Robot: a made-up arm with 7 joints. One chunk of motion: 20 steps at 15 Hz.
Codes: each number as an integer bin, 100 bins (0 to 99) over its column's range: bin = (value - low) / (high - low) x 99, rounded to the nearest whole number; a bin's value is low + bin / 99 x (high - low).
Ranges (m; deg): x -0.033..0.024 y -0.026..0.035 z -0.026..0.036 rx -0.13..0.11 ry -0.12..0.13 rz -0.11..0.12
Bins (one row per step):
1: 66 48 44 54 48 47
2: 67 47 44 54 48 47
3: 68 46 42 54 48 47
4: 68 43 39 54 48 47
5: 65 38 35 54 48 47
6: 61 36 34 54 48 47
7: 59 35 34 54 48 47
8: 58 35 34 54 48 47
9: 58 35 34 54 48 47
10: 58 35 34 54 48 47
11: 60 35 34 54 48 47
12: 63 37 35 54 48 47
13: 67 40 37 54 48 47
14: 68 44 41 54 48 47
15: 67 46 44 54 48 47
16: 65 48 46 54 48 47
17: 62 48 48 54 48 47
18: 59 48 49 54 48 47
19: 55 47 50 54 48 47
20: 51 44 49 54 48 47
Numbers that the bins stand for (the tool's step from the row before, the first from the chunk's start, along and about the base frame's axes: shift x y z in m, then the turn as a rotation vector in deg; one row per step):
1: 0.00500 0.00358 0.00156 0.001 0.001 -0.001
2: 0.00558 0.00296 0.00156 0.001 0.001 -0.001
3: 0.00615 0.00234 0.00030 0.001 0.001 -0.001
4: 0.00615 0.00049 -0.00158 0.001 0.001 -0.001
5: 0.00442 -0.00259 -0.00408 0.001 0.001 -0.001
6: 0.00212 -0.00382 -0.00471 0.001 0.001 -0.001
7: 0.00097 -0.00443 -0.00471 0.001 0.001 -0.001
8: 0.00039 -0.00443 -0.00471 0.001 0.001 -0.001
9: 0.00039 -0.00443 -0.00471 0.001 0.001 -0.001
10: 0.00039 -0.00443 -0.00471 0.001 0.001 -0.001
11: 0.00155 -0.00443 -0.00471 0.001 0.001 -0.001
12: 0.00327 -0.00320 -0.00408 0.001 0.001 -0.001
13: 0.00558 -0.00135 -0.00283 0.001 0.001 -0.001
14: 0.00615 0.00111 -0.00032 0.001 0.001 -0.001
15: 0.00558 0.00234 0.00156 0.001 0.001 -0.001
16: 0.00442 0.00358 0.00281 0.001 0.001 -0.001
17: 0.00270 0.00358 0.00406 0.001 0.001 -0.001
18: 0.00097 0.00358 0.00469 0.001 0.001 -0.001
19: -0.00133 0.00296 0.00531 0.001 0.001 -0.001
20: -0.00364 0.00111 0.00469 0.001 0.001 -0.001

